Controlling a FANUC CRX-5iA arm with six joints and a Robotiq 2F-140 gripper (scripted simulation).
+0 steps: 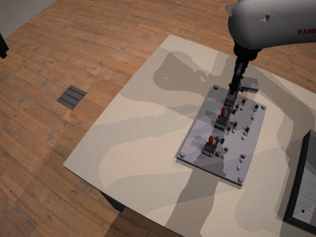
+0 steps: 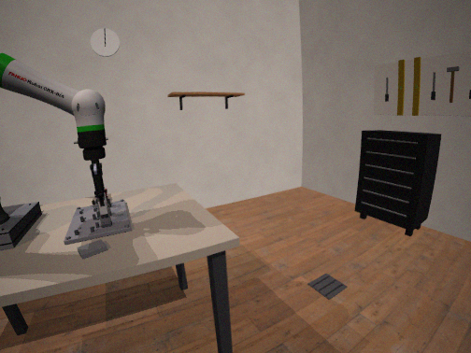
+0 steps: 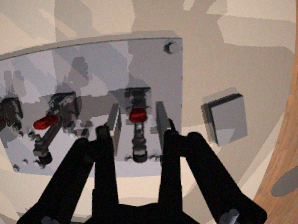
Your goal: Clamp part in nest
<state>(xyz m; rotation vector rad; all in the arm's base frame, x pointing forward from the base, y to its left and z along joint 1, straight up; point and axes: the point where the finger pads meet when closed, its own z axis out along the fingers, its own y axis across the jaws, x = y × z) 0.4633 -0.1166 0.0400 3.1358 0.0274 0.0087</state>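
My gripper is now 150 mm to the left of the part, 90 mm above it and 50 mm past it. Also, from my hand: grey fixture plate: 110 mm to the left, 90 mm below, 40 mm behind.
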